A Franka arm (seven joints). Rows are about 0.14 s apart.
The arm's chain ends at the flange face. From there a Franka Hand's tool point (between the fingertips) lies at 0.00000 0.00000 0.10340 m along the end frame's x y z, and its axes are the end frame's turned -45 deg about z.
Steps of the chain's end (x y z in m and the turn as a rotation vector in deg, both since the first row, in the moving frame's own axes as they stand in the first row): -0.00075, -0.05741, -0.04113, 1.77, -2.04, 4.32; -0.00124, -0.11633, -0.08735, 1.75, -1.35, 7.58; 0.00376, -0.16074, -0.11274, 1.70, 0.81, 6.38
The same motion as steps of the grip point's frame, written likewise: 0.03990, -0.04599, -0.04124, 2.69, -0.19, 4.32; 0.08215, -0.08704, -0.08743, 2.19, 0.28, 7.58; 0.11958, -0.11196, -0.11280, 0.63, 1.77, 6.38
